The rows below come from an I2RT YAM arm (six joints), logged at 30 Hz.
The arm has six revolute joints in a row. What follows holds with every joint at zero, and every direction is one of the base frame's. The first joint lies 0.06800 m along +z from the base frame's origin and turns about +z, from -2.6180 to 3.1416 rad. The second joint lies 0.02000 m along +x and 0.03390 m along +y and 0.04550 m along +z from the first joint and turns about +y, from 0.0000 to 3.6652 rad. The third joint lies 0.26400 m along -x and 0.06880 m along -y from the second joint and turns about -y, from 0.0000 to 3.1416 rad. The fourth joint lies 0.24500 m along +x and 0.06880 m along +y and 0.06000 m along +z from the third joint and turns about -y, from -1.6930 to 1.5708 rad. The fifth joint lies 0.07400 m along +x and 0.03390 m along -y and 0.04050 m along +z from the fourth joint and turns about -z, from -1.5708 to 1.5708 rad. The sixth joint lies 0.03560 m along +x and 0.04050 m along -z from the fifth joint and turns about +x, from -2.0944 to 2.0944 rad. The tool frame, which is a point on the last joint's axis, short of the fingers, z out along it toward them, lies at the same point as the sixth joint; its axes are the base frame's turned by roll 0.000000, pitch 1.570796 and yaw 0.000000 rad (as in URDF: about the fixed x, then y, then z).
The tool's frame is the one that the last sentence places.
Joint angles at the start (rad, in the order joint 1, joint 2, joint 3, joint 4, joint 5, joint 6): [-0.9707, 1.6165, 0.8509, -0.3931, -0.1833, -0.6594]
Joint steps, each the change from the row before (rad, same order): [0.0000, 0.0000, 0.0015, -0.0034, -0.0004, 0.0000]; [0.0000, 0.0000, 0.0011, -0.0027, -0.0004, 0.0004]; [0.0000, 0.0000, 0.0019, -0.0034, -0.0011, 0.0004]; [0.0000, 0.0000, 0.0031, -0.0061, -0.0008, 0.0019]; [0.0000, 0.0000, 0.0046, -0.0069, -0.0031, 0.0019]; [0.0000, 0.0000, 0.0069, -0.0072, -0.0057, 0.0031]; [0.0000, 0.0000, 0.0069, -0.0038, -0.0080, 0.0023]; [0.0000, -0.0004, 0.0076, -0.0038, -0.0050, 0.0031]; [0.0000, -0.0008, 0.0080, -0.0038, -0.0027, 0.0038]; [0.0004, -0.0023, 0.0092, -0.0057, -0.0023, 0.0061]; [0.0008, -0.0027, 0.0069, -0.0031, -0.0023, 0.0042]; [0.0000, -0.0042, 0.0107, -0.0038, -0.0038, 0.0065]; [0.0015, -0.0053, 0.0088, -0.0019, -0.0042, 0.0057]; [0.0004, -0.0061, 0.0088, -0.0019, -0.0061, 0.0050]
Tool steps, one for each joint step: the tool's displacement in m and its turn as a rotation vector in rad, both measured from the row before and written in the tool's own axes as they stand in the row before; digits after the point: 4 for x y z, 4 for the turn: [-0.0001, 0.0000, -0.0002, -0.0015, 0.0012, 0.0003]; [-0.0001, 0.0000, -0.0002, -0.0013, 0.0010, 0.0007]; [-0.0002, -0.0001, -0.0003, -0.0018, 0.0005, 0.0007]; [-0.0003, -0.0001, -0.0005, -0.0024, 0.0018, 0.0025]; [-0.0007, -0.0002, -0.0007, -0.0038, -0.0001, 0.0023]; [-0.0013, -0.0005, -0.0010, -0.0047, -0.0032, 0.0032]; [-0.0017, -0.0006, -0.0011, -0.0045, -0.0073, 0.0017]; [-0.0018, -0.0008, -0.0013, -0.0015, -0.0063, 0.0022]; [-0.0019, -0.0009, -0.0014, 0.0008, -0.0055, 0.0028]; [-0.0023, -0.0009, -0.0020, 0.0014, -0.0060, 0.0045]; [-0.0020, -0.0006, -0.0018, 0.0016, -0.0065, 0.0021]; [-0.0030, -0.0012, -0.0028, 0.0033, -0.0110, 0.0041]; [-0.0030, -0.0006, -0.0028, 0.0028, -0.0123, 0.0017]; [-0.0029, -0.0008, -0.0031, 0.0022, -0.0139, 0.0017]
